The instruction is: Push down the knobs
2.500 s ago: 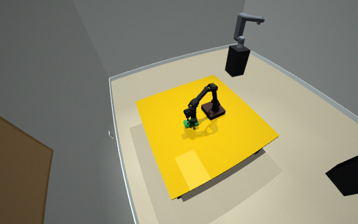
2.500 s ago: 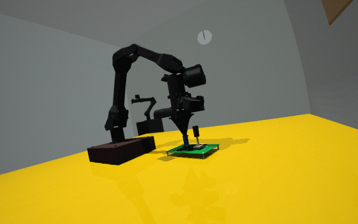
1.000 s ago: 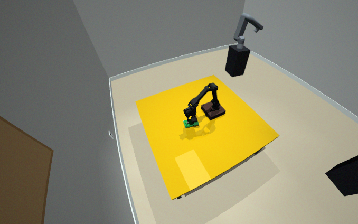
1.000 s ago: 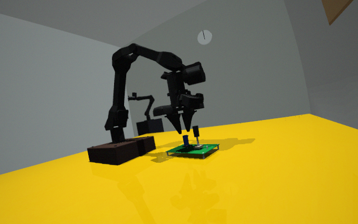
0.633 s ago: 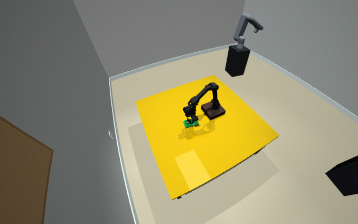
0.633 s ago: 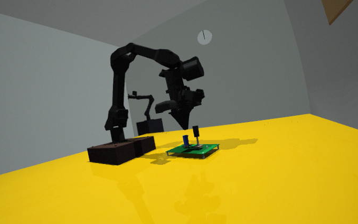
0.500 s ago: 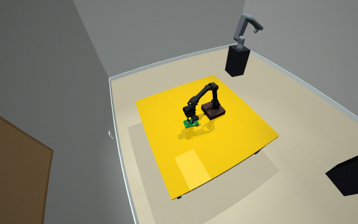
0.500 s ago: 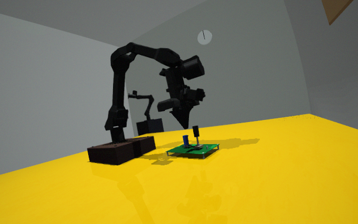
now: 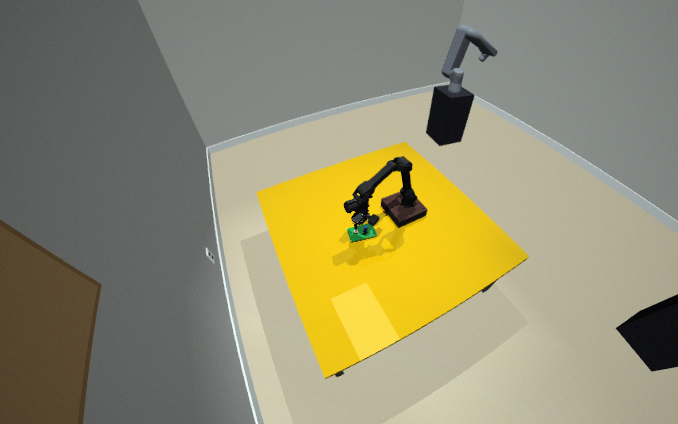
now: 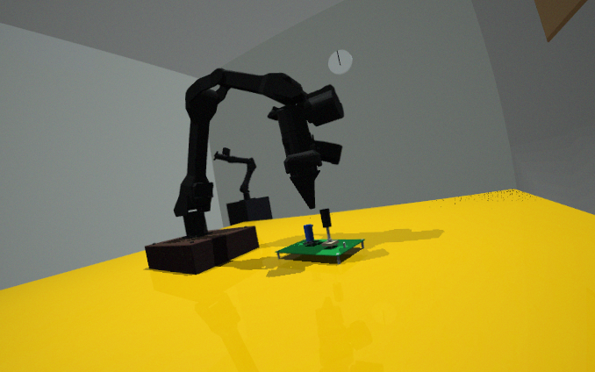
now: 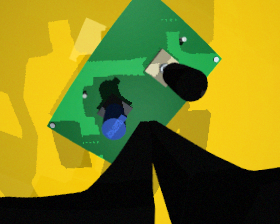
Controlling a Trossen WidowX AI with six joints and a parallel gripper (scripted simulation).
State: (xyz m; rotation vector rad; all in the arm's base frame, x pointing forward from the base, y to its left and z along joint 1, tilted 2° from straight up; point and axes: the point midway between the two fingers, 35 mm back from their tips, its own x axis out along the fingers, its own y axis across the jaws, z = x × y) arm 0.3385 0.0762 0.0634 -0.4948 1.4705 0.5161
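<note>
The black knob lies 30 mm ahead of my gripper tip, 10 mm to the right of it and 20 mm below it. From my gripper tip the other things lie so: blue knob (20 mm behind, 10 mm to the left, 50 mm below).
</note>
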